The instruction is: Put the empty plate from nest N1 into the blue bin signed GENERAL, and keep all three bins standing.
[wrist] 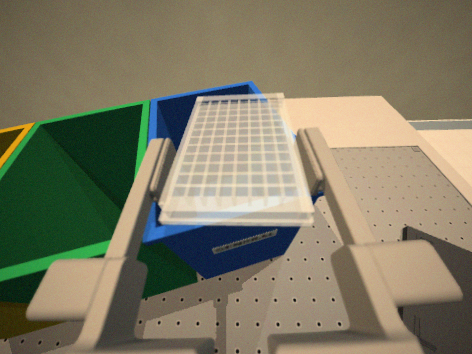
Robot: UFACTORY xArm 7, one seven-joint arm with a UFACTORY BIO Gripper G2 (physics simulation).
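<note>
The clear plate (239,155) with a grid of square wells is held between the two fingers of my gripper (238,162), which is shut on its long sides. The plate hangs above the blue bin (250,246) and covers most of its opening from this view. The blue bin stands upright. A small label on its front wall is too blurred to read. The green bin (95,246) stands upright directly left of the blue bin. The yellow bin (24,131) shows in part at the far left edge. How high the plate is above the blue rim is hard to tell.
A perforated grey board (310,300) lies in front of the bins and extends to the right. A dark grey block (440,270) stands at the lower right, partly behind the right finger. A pale table surface (340,117) shows behind and right of the blue bin.
</note>
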